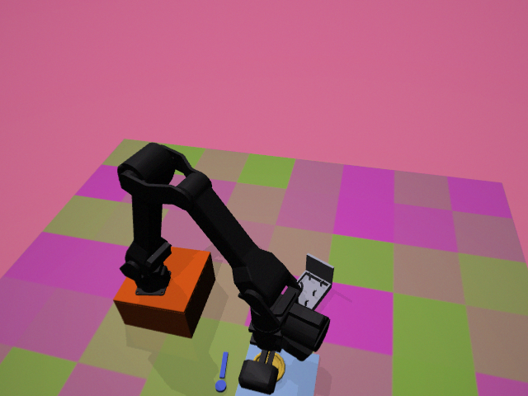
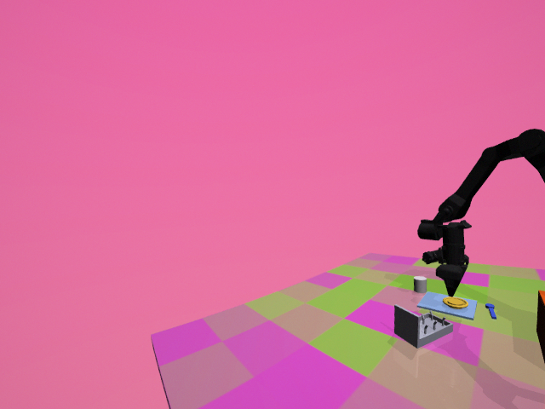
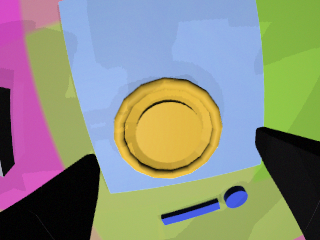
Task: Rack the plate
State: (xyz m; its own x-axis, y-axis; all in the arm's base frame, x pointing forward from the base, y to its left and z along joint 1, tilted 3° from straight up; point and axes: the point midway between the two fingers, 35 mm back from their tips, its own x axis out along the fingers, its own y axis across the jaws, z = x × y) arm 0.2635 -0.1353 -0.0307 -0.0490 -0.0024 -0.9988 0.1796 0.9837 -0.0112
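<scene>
The yellow plate lies 10 mm behind my gripper tip and 30 mm below it. The rest, counted from my gripper tip: light blue mat (20 mm ahead, 10 mm to the right, 50 mm below); blue spoon (100 mm behind, 10 mm to the right, 50 mm below); cup (110 mm ahead, 100 mm to the right, 30 mm below).
</scene>
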